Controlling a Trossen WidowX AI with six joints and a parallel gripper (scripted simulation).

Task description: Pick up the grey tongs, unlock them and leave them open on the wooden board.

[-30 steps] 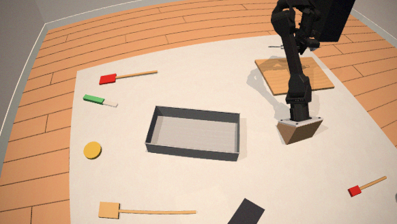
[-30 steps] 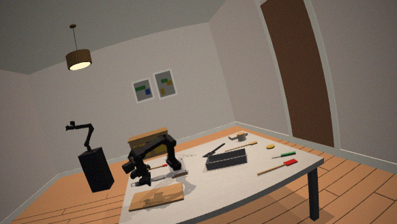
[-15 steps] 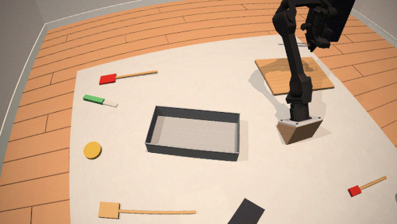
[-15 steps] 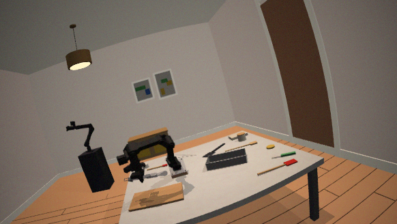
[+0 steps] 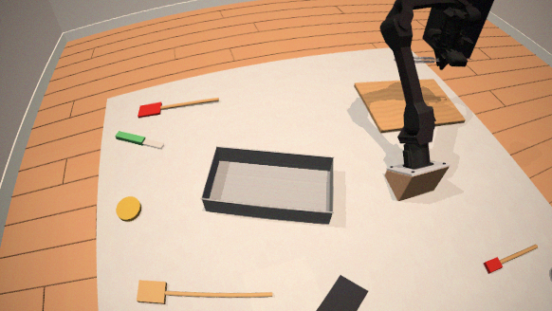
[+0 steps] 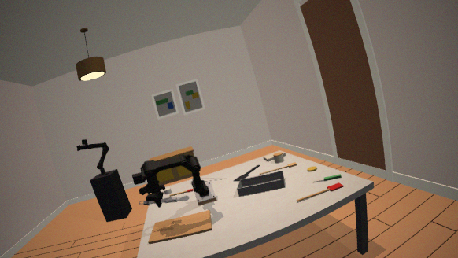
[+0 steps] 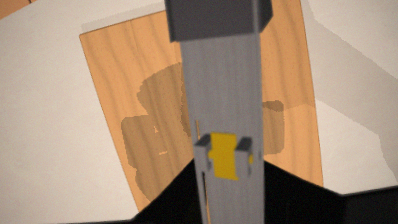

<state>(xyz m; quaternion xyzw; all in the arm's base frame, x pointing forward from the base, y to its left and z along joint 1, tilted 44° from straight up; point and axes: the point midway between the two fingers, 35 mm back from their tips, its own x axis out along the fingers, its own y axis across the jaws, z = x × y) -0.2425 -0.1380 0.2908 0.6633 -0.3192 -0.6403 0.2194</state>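
Right now my gripper tip is 4 cm below the yellow lock piece and 2 cm past it. From my gripper tip the other things lie so: grey roasting tin 62 cm ahead, 25 cm to the left, 13 cm below; then black slab 63 cm to the left, 59 cm ahead, 16 cm below; then wooden board 15 cm below, 7 cm ahead.
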